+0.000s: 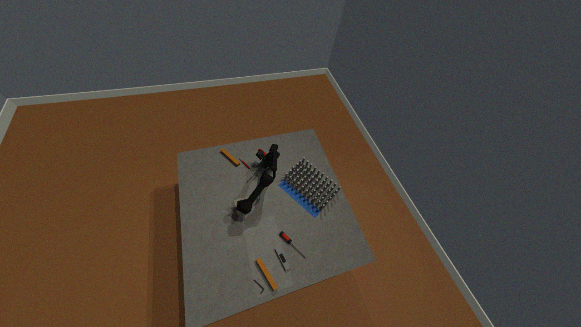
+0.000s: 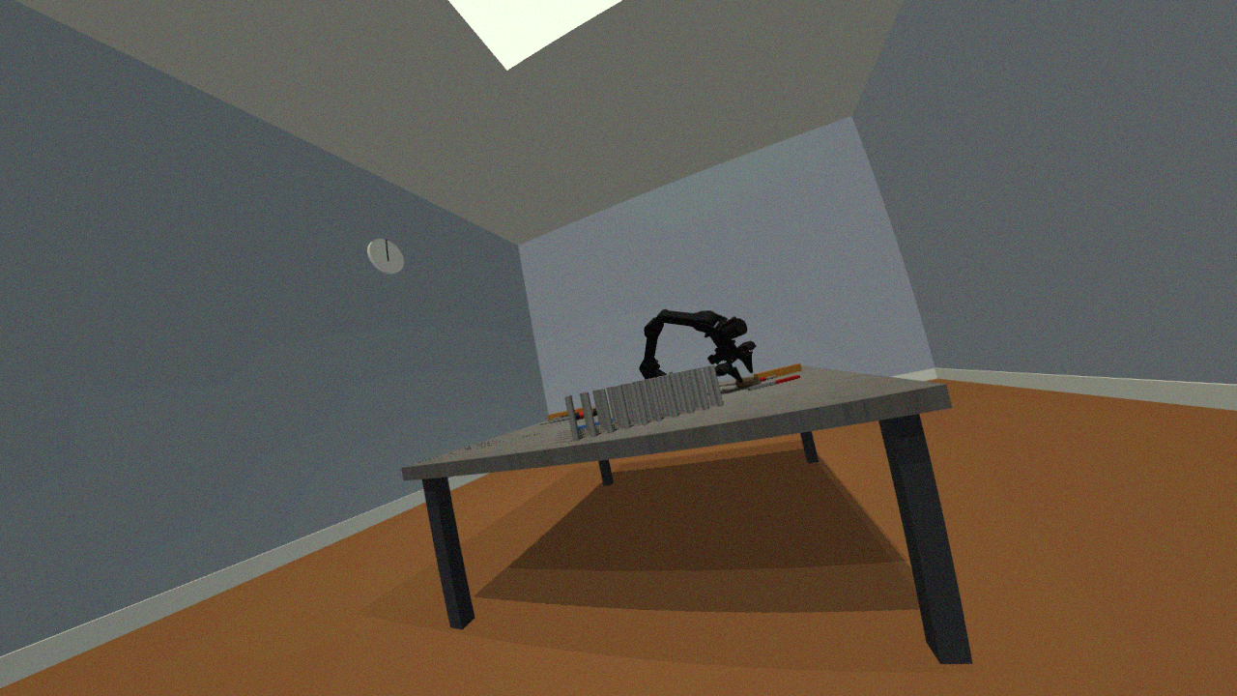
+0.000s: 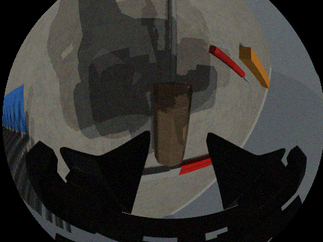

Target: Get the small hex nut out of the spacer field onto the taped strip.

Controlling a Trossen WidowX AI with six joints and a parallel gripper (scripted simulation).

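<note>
Right now my gripper tip is 80 mm past the hook tool, 70 mm to the left of it and 20 mm above it. The rest, counted from my gripper tip: blue taped strip (380 mm to the right, 230 mm ahead, 40 mm below); dark flat tool (790 mm to the right, 20 mm below, 10 mm behind); thin red tool (170 mm behind, 60 mm to the left, 30 mm below).
</note>
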